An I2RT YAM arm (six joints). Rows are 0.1 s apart.
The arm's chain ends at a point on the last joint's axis. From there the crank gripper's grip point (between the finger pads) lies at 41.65 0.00 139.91 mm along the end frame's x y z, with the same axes.
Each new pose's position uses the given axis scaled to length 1; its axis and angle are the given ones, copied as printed.
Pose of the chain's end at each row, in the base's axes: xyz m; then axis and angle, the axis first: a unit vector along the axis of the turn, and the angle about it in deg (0 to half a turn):
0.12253, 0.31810, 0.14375, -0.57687, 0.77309, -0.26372, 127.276
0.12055, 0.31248, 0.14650, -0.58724, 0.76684, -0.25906, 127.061
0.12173, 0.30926, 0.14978, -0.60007, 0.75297, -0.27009, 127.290
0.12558, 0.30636, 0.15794, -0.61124, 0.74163, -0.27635, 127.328
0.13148, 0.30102, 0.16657, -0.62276, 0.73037, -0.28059, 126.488
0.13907, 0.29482, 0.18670, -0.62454, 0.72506, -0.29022, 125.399
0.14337, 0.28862, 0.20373, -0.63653, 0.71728, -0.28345, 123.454
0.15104, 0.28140, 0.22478, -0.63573, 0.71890, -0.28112, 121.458
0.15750, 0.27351, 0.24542, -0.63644, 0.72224, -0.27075, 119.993
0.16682, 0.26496, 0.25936, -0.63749, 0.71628, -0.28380, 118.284
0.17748, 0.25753, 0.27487, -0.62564, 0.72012, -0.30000, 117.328
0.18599, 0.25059, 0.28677, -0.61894, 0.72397, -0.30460, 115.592
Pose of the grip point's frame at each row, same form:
0.23980, 0.29796, 0.05919, -0.57687, 0.77309, -0.26372, 127.276
0.23820, 0.29483, 0.06190, -0.58724, 0.76684, -0.25906, 127.061
0.24081, 0.29119, 0.06730, -0.60007, 0.75297, -0.27009, 127.290
0.24579, 0.28882, 0.07700, -0.61124, 0.74163, -0.27635, 127.328
0.25361, 0.28574, 0.08809, -0.62276, 0.73037, -0.28059, 126.488
0.26334, 0.27991, 0.11157, -0.62454, 0.72506, -0.29022, 125.399
0.26948, 0.27945, 0.13077, -0.63653, 0.71728, -0.28345, 123.454
0.27877, 0.27528, 0.15438, -0.63573, 0.71890, -0.28112, 121.458
0.28566, 0.27111, 0.17557, -0.63644, 0.72224, -0.27075, 119.993
0.29759, 0.26315, 0.19451, -0.63749, 0.71628, -0.28380, 118.284
0.30997, 0.25271, 0.21377, -0.62564, 0.72012, -0.30000, 117.328
0.31997, 0.24634, 0.22897, -0.61894, 0.72397, -0.30460, 115.592

